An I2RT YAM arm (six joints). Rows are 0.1 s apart.
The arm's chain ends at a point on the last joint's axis. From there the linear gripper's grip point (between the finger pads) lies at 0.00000 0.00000 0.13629 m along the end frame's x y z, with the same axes.
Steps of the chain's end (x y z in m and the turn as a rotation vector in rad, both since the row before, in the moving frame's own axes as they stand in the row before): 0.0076, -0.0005, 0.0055, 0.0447, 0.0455, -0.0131; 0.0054, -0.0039, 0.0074, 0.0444, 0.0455, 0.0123; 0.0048, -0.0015, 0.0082, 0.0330, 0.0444, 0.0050; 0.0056, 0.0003, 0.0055, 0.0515, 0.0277, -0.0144; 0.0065, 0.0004, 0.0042, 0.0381, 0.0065, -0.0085; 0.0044, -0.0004, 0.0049, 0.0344, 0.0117, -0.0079; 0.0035, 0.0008, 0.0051, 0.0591, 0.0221, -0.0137; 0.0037, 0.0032, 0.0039, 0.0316, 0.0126, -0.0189; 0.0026, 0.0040, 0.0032, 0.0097, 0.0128, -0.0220
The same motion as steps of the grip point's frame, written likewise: 0.0138, -0.0066, 0.0052, 0.0447, 0.0455, -0.0131; 0.0116, -0.0099, 0.0071, 0.0444, 0.0455, 0.0123; 0.0109, -0.0060, 0.0080, 0.0330, 0.0444, 0.0050; 0.0093, -0.0067, 0.0053, 0.0515, 0.0277, -0.0144; 0.0074, -0.0048, 0.0041, 0.0381, 0.0065, -0.0085; 0.0060, -0.0051, 0.0048, 0.0344, 0.0117, -0.0079; 0.0065, -0.0073, 0.0048, 0.0591, 0.0221, -0.0137; 0.0054, -0.0011, 0.0038, 0.0316, 0.0126, -0.0189; 0.0043, 0.0027, 0.0032, 0.0097, 0.0128, -0.0220
